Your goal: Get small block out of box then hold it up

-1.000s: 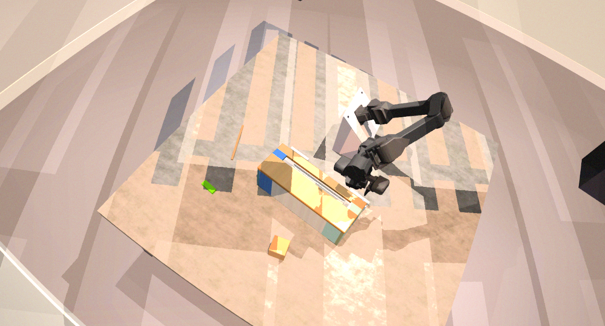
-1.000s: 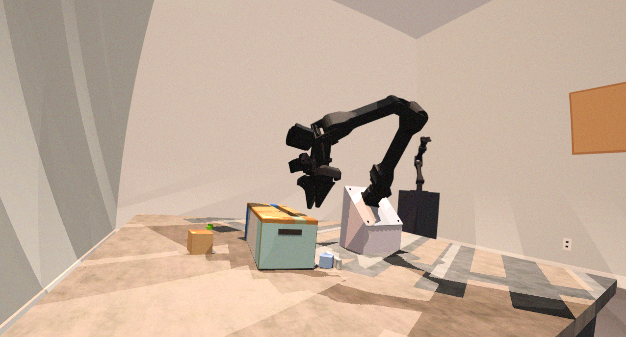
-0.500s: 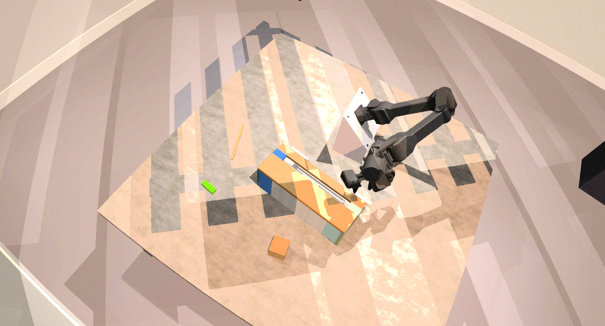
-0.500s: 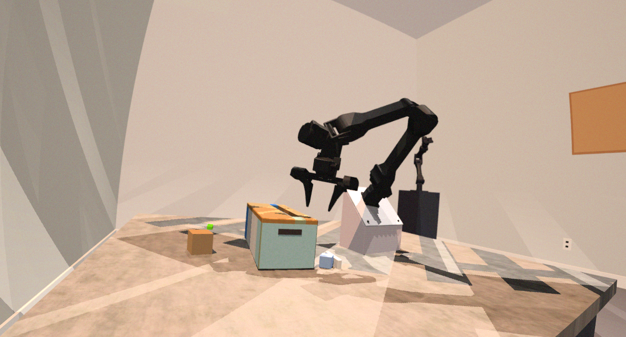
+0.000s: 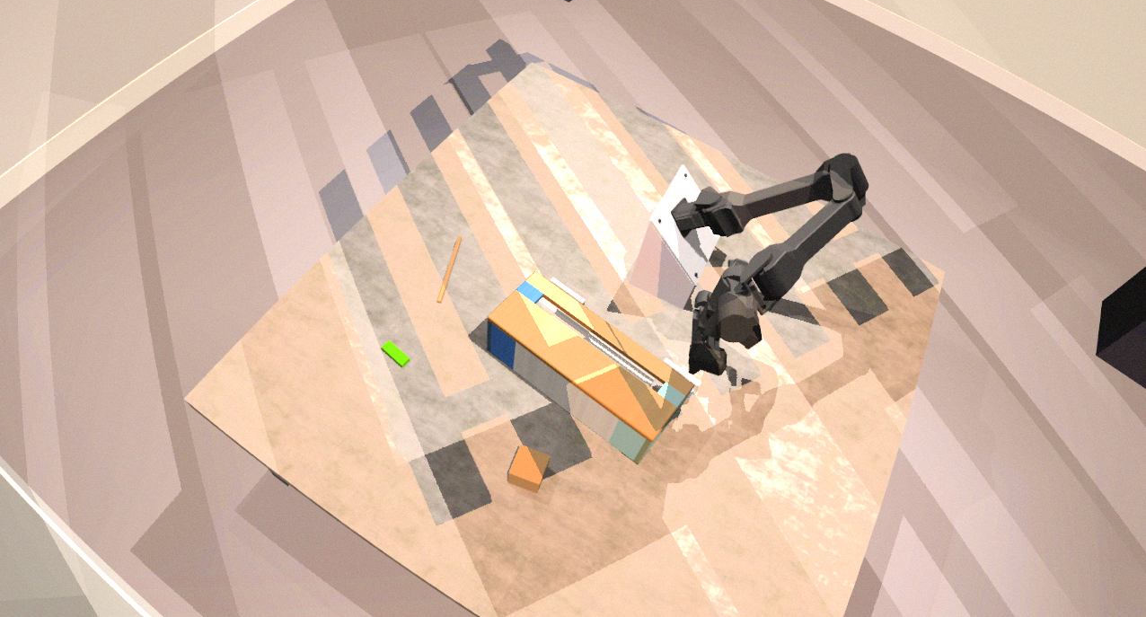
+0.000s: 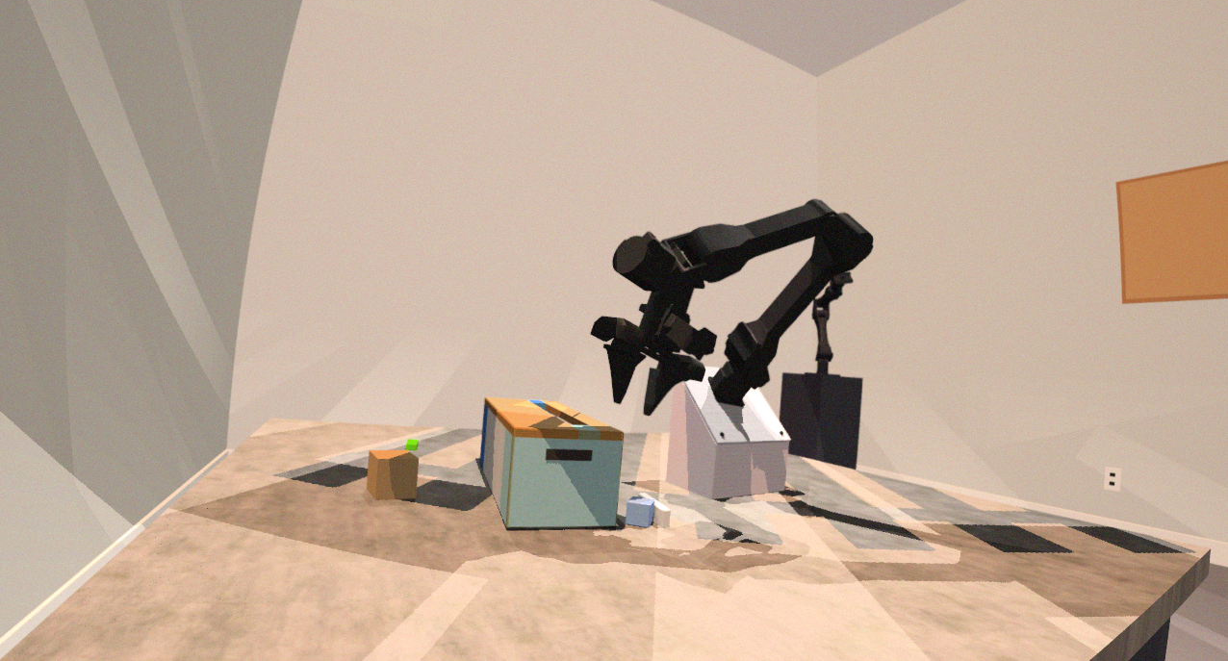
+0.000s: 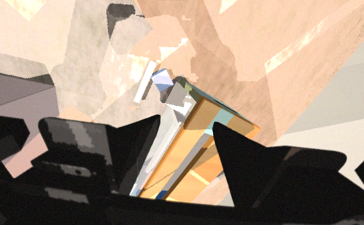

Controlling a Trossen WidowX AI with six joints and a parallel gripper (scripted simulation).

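Right now the block is 14 cm below my gripper tip, 2 cm behind it and 1 cm to the left of it. Also, from my gripper tip: box: 16 cm to the right, 9 cm below, 4 cm ahead; then thin wooden stick: 55 cm to the right, 15 cm below, 4 cm ahead.
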